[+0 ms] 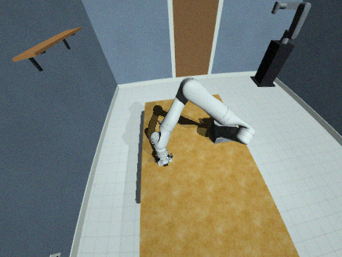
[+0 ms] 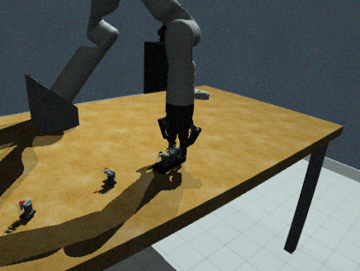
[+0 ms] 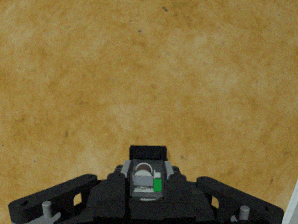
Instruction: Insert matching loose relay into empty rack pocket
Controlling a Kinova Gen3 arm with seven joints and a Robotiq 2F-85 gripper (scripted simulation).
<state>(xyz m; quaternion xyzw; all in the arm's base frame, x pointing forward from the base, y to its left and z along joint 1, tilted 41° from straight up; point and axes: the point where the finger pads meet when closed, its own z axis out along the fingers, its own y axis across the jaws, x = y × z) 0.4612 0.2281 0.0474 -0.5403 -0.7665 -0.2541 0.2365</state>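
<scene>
Now: hand 30 mm to the left of the black rack, 30 mm above it and 10 mm short of it.
</scene>
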